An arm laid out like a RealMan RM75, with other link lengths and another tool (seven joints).
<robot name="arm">
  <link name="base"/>
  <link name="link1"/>
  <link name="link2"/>
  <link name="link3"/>
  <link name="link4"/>
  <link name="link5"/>
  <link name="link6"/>
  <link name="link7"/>
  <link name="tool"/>
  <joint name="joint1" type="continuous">
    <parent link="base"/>
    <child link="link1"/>
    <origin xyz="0 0 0.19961"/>
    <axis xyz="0 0 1"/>
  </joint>
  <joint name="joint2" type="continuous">
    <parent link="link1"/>
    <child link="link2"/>
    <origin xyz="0 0 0" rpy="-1.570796 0 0"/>
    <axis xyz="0 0 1"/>
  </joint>
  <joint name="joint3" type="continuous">
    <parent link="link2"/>
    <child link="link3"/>
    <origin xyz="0 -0.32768 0" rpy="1.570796 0 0"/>
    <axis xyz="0 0 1"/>
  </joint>
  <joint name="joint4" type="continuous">
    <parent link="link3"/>
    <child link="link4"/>
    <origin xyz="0 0 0" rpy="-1.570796 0 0"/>
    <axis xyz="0 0 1"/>
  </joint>
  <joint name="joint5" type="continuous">
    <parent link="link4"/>
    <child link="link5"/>
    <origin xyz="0 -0.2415 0" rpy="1.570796 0 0"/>
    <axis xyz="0 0 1"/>
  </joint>
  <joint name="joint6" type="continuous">
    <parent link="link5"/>
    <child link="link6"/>
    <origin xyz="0 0 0" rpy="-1.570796 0 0"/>
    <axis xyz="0 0 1"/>
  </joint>
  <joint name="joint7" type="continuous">
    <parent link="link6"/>
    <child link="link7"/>
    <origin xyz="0 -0.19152 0" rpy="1.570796 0 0"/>
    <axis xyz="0 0 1"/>
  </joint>
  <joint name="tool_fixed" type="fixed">
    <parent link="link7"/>
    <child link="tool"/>
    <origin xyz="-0.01 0.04 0.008" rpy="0 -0.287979 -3.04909"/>
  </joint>
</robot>
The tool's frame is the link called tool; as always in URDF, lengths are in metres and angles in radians. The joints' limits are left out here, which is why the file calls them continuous.
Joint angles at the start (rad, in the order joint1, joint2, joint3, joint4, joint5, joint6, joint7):
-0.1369 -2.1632 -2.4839 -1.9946 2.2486 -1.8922 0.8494
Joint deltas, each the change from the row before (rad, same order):
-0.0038 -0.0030 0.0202 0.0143 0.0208 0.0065 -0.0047
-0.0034 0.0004 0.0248 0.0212 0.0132 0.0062 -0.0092
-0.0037 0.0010 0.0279 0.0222 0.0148 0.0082 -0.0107
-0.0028 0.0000 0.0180 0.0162 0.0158 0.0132 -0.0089
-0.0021 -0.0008 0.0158 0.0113 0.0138 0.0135 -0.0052
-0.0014 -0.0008 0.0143 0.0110 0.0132 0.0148 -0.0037
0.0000 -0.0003 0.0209 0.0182 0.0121 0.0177 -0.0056
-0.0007 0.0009 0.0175 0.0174 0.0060 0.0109 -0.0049
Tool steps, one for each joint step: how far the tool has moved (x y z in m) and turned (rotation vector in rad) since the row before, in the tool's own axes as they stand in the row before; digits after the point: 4 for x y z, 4 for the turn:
0.0026 -0.0010 0.0055 0.0072 0.0163 -0.0091
0.0025 -0.0017 0.0061 0.0156 0.0155 -0.0136
0.0025 -0.0016 0.0067 0.0151 0.0176 -0.0130
0.0018 0.0007 0.0052 0.0003 0.0118 -0.0106
0.0011 0.0006 0.0045 -0.0015 0.0085 -0.0042
0.0012 0.0010 0.0043 -0.0034 0.0072 -0.0030
0.0023 0.0002 0.0057 0.0020 0.0100 -0.0071
0.0020 -0.0006 0.0047 0.0076 0.0089 -0.0070

